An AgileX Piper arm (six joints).
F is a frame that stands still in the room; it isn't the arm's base.
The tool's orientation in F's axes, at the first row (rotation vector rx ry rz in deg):
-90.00, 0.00, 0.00
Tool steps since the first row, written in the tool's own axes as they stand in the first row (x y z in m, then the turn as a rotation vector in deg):
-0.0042, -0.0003, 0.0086, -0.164, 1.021, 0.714
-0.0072, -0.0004, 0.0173, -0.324, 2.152, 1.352
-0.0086, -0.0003, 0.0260, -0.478, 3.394, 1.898
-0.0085, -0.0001, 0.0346, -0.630, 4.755, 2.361
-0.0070, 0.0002, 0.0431, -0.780, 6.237, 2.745
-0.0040, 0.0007, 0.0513, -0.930, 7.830, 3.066
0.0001, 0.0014, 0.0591, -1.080, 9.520, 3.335
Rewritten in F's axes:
-0.0042, 0.0086, 0.0003, -0.164, 0.714, -1.021
-0.0072, 0.0173, 0.0004, -0.324, 1.352, -2.152
-0.0086, 0.0260, 0.0003, -0.478, 1.898, -3.394
-0.0085, 0.0346, 0.0001, -0.630, 2.361, -4.755
-0.0070, 0.0431, -0.0002, -0.780, 2.745, -6.237
-0.0040, 0.0513, -0.0007, -0.930, 3.066, -7.830
0.0001, 0.0591, -0.0014, -1.080, 3.335, -9.520

